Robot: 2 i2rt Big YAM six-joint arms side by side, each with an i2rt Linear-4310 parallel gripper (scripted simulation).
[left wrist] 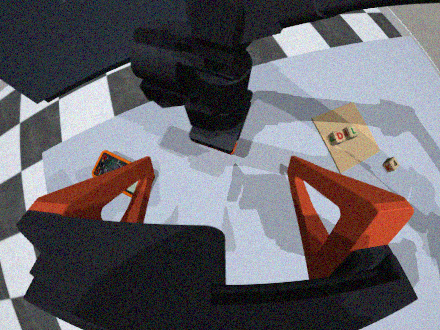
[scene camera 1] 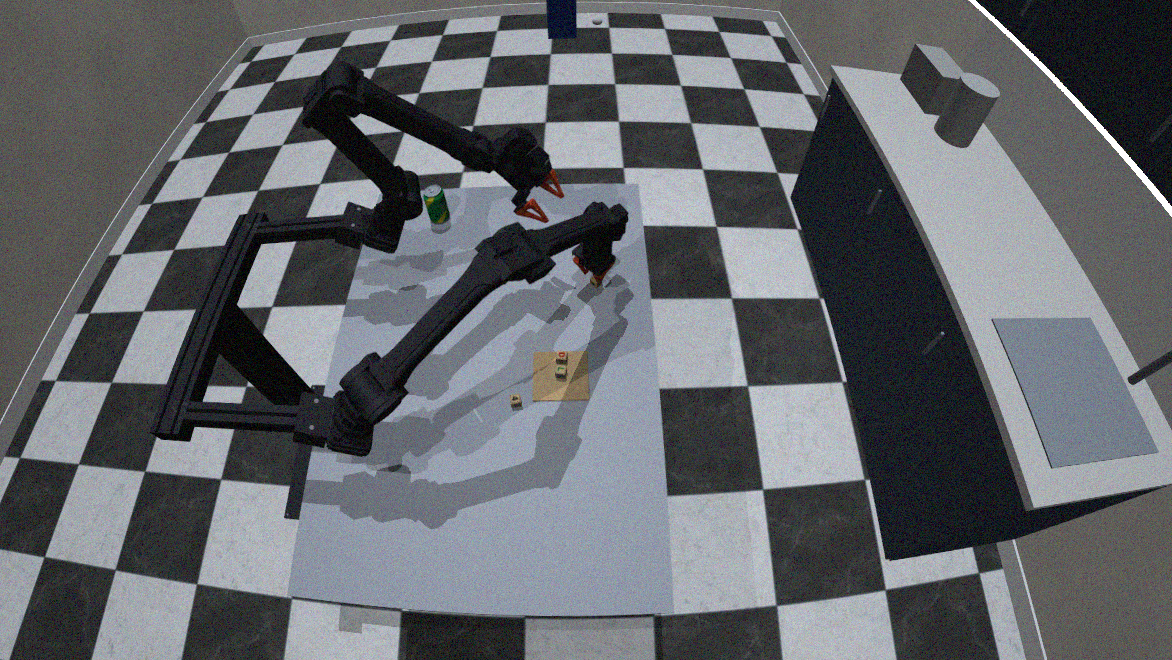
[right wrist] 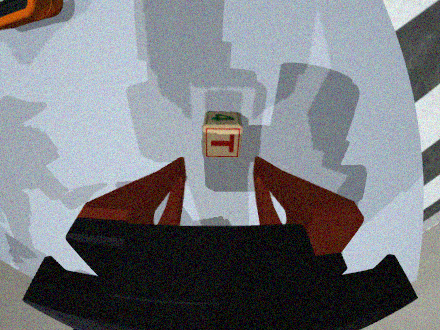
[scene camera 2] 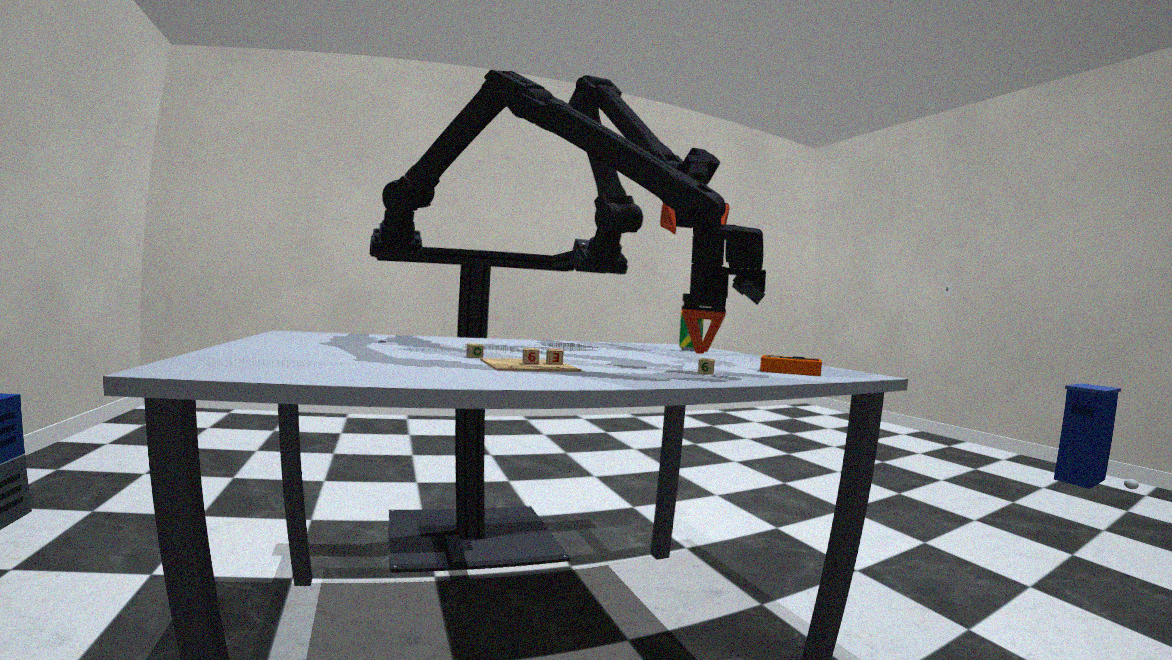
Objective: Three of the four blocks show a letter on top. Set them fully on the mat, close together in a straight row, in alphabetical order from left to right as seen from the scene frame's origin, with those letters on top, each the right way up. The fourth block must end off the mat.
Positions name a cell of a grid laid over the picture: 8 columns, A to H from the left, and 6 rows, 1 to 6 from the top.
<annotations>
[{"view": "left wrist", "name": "my left gripper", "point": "E3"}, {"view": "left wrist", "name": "my right gripper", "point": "E3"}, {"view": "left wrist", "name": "tan mat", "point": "G3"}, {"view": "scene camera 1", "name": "my left gripper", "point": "D2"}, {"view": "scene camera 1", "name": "my right gripper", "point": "E3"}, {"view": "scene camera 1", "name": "tan mat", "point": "D4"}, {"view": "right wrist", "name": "my right gripper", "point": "D4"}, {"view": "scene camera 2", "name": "my right gripper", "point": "E4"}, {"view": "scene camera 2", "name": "tan mat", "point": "D4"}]
</annotations>
